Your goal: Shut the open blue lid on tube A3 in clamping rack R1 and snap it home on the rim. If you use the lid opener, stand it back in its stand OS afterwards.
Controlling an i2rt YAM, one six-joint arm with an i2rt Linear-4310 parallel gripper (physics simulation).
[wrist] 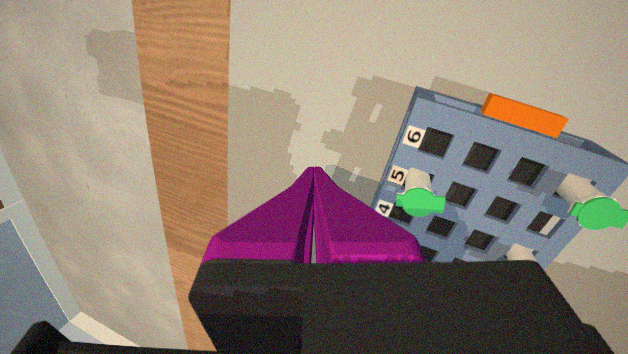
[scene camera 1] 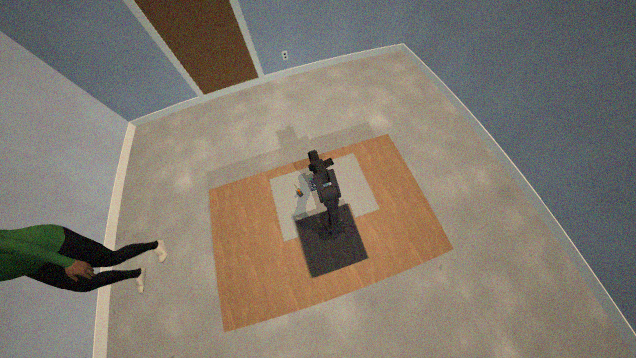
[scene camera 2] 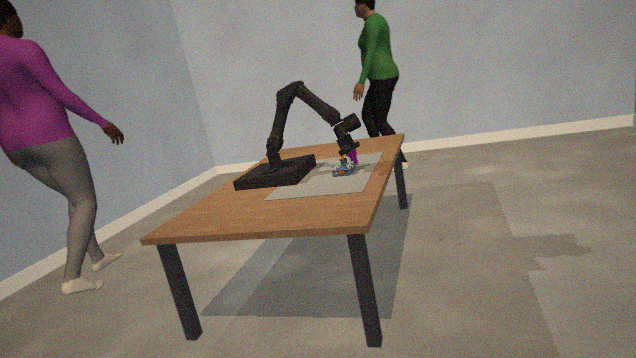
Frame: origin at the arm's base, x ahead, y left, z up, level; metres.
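Seen in the pictures: gripper, fingertip midpoint: [wrist: 314,177] [scene camera 2: 357,164]; arm's base at its link origin: [scene camera 1: 336,232] [scene camera 2: 277,168].
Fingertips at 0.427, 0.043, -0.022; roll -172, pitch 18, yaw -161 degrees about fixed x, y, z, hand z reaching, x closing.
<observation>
Pixels of each thing's top centre, then the offset from my fingertips to it, as dx, dy, dz. "spot": a spot on its surface instead. Level surfaces: height alone.
- Clamping rack R1 at its top centre: [wrist: 451,281] [scene camera 2: 343,161] [scene camera 1: 318,179] -0.071, +0.003, +0.022
- lid opener at its top centre: [scene camera 1: 298,190] -0.136, +0.145, +0.050
- orange block at a spot on its surface: [wrist: 525,116] spot: -0.068, -0.061, -0.011
- pale mat at its surface level: dz -0.035
- wooden table at its surface level: dz -0.038
Clamping rack R1 [wrist: 452,119] [scene camera 2: 344,170] is a blue block with square holes and row labels; rows 6, 5 and 4 show at the right of the wrist view. Tube A3 and its open blue lid do not show in the wrist view; the fingers cover that part of the rack. My gripper [wrist: 314,177] has magenta fingers, shut with nothing between them. It is low, beside the rack's labelled edge in the wrist view. The lid opener [scene camera 1: 299,191] shows as a small orange thing left of the rack in scene camera 1, apart from the gripper.
A green-lidded tube [wrist: 421,201] stands in row 5 near the fingers. Another green-lidded tube [wrist: 600,213] stands at the rack's far side. An orange block [wrist: 525,116] is on the rack's end. The pale mat [scene camera 2: 320,188] lies on the wooden table [scene camera 2: 260,215]. Two people stand nearby.
</observation>
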